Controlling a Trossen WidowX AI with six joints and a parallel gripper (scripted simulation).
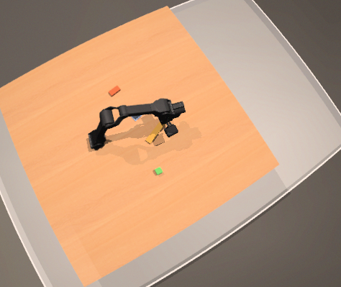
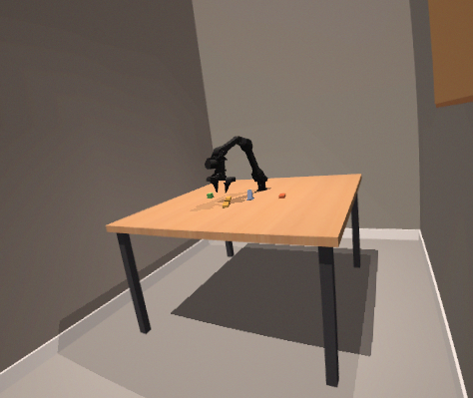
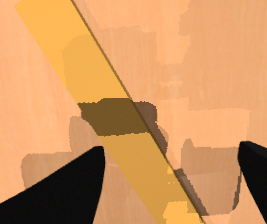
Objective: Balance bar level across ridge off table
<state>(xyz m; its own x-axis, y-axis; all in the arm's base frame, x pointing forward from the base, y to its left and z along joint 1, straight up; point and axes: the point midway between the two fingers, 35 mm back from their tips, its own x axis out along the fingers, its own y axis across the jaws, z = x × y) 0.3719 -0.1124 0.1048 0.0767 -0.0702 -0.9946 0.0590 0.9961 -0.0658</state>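
My gripper tip is 6 cm above the yellow bar, 2 cm to the right of it and 2 cm past it. From my gripper tip the other things lie so: green cube: 19 cm to the right, 16 cm behind, 5 cm below; orange-red block: 34 cm to the left, 14 cm behind, 6 cm below.
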